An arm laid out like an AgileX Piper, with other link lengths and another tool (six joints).
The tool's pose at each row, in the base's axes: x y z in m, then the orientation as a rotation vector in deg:
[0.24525, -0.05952, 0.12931, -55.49, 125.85, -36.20]
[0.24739, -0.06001, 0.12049, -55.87, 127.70, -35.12]
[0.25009, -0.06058, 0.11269, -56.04, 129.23, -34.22]
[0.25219, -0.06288, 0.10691, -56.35, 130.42, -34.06]
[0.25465, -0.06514, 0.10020, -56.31, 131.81, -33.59]
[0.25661, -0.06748, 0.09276, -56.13, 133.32, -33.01]
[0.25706, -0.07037, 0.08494, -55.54, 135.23, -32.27]
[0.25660, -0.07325, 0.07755, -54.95, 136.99, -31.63]
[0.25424, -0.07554, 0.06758, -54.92, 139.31, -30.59]
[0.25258, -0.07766, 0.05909, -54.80, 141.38, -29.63]
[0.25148, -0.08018, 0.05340, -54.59, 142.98, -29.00]
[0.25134, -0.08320, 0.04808, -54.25, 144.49, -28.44]
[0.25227, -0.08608, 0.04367, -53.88, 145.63, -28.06]
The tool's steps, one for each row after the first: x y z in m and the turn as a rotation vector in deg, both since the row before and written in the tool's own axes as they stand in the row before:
[0.00248, 0.00438, 0.00757, -1.56, 1.10, 0.25]
[0.00176, 0.00320, 0.00742, -1.24, 0.90, 0.30]
[0.00260, 0.00102, 0.00594, -0.72, 0.96, -0.04]
[0.00258, 0.00135, 0.00691, -0.86, 0.96, 0.31]
[0.00306, 0.00186, 0.00720, -0.93, 1.01, 0.44]
[0.00436, 0.00236, 0.00672, -1.06, 1.24, 0.80]
[0.00466, 0.00241, 0.00597, -0.94, 1.17, 0.75]
[0.00610, 0.00500, 0.00693, -1.56, 1.56, 0.48]
[0.00496, 0.00375, 0.00638, -1.38, 1.38, 0.49]
[0.00400, 0.00162, 0.00462, -0.97, 1.11, 0.43]
[0.00352, 0.00047, 0.00498, -0.85, 1.04, 0.49]
[0.00238, -0.00053, 0.00476, -0.59, 0.79, 0.43]

